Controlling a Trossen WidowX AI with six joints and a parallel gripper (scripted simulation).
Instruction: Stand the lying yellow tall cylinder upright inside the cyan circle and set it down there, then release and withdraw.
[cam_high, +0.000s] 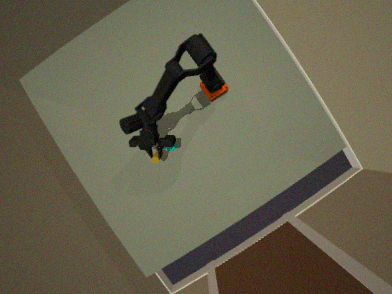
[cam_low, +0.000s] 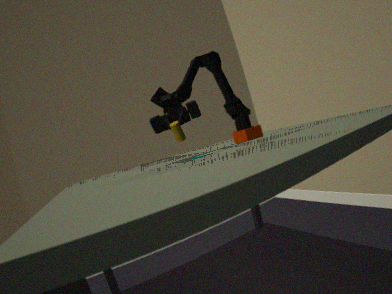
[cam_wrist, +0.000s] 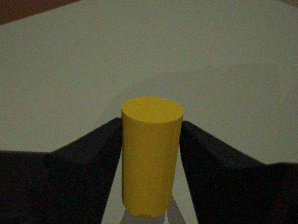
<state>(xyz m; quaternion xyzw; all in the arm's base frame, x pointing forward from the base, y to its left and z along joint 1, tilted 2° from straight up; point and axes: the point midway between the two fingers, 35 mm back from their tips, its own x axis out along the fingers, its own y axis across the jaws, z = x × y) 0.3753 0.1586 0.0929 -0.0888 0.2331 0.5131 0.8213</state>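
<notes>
My gripper tip is now 130 mm above the cyan circle, 70 mm past it and 30 mm to the left of it. From my gripper tip the other things lie so: yellow tall cylinder 20 mm below, 10 mm to the right, 10 mm behind.
</notes>
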